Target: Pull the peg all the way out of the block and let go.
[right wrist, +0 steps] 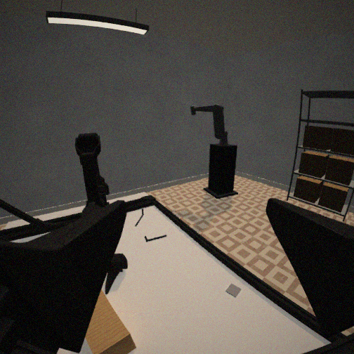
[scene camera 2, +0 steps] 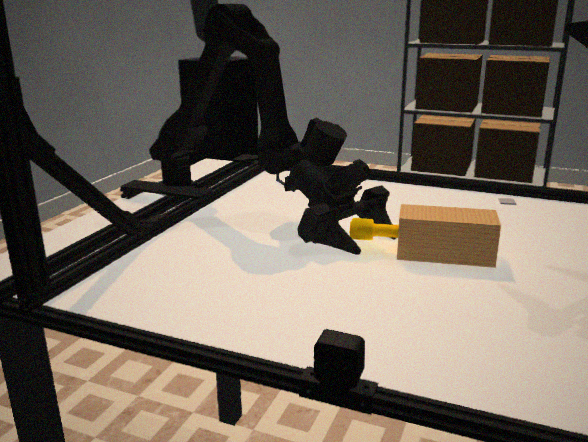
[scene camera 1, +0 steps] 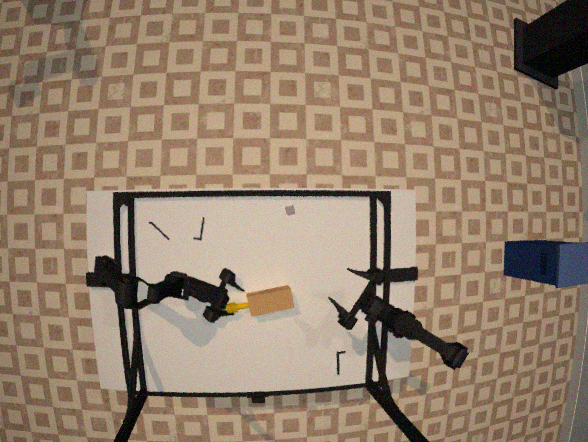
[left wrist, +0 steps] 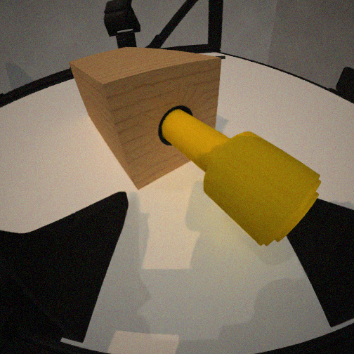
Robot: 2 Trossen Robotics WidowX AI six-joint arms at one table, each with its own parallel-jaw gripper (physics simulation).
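Seen in the pictures: left gripper, fingertip midpoint: (scene camera 2: 378, 245) (scene camera 1: 239, 302); right gripper, fingertip midpoint: (scene camera 2: 583, 26) (scene camera 1: 337, 283); left arm's base, origin of the base link: (scene camera 2: 176, 184) (scene camera 1: 108, 267).
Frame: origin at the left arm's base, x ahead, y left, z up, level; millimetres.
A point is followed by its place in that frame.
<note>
A yellow peg (scene camera 1: 235, 307) @[x 466, y 75, z 31 mm] (scene camera 2: 362, 229) @[x 468, y 53, z 20 mm] (left wrist: 260, 185) with a thick head lies level, its thin shaft in the dark-rimmed hole of the wooden block (scene camera 1: 270, 300) @[x 560, y 149, z 50 mm] (scene camera 2: 448, 237) @[x 585, y 115, z 24 mm] (left wrist: 160, 95) (right wrist: 107, 325). The head and a stretch of shaft show outside; the rest is hidden in the block. My left gripper (scene camera 1: 238, 302) @[x 475, y 87, z -15 mm] (scene camera 2: 376, 244) @[x 475, y 87, z -15 mm] (left wrist: 199, 195) is open around the head, with its fingertips low near the table. In the left wrist view the head overlaps the right-hand finger; contact cannot be told. My right gripper (scene camera 1: 339, 284) @[x 660, y 303, z 324 mm] (right wrist: 198, 206) is open and empty, to the right of the block in scene camera 1.
The white table (scene camera 1: 260, 250) @[x 468, y 284, z -19 mm] (scene camera 2: 260, 305) @[x 492, y -176, z -19 mm] is edged by a black frame (scene camera 1: 250, 193) @[x 355, y 445, z -5 mm]. A small grey square (scene camera 1: 290, 210) @[x 505, y 452, z -16 mm] (scene camera 2: 507, 201) @[x 506, y 448, z -16 mm] (right wrist: 233, 290) lies near the far edge. Thin black angled marks lie on the table. A black box (scene camera 2: 339, 360) @[x 686, y -230, z 18 mm] sits on the near rail in scene camera 2.
</note>
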